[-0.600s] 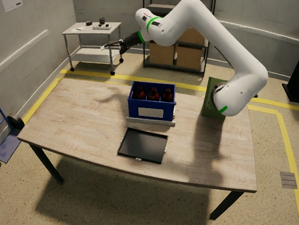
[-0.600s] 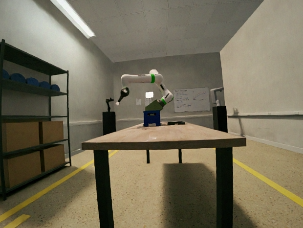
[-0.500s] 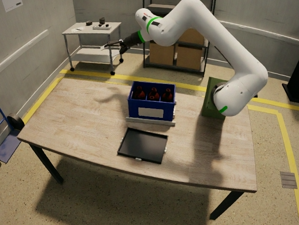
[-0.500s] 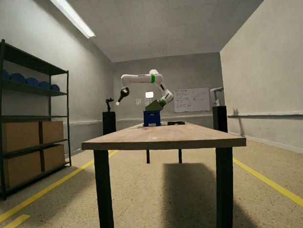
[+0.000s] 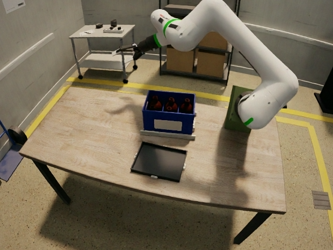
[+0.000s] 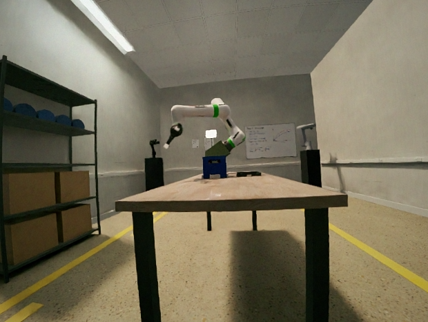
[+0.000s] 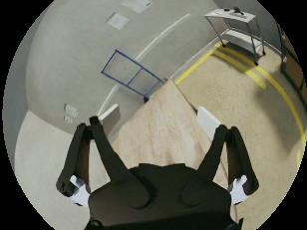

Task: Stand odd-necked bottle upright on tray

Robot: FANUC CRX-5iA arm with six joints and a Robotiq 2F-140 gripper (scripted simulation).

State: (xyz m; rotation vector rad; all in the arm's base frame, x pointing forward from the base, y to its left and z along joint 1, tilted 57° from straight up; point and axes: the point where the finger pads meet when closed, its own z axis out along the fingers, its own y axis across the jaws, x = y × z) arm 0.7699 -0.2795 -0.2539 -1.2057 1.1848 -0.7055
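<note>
My gripper is now 37 cm past the bottle, 21 cm to the right of it and 20 cm above it. Round my hand: dark tray 37 cm behind, 54 cm to the left, 28 cm below; then blue crate 37 cm behind, 25 cm to the left, 21 cm below.
</note>
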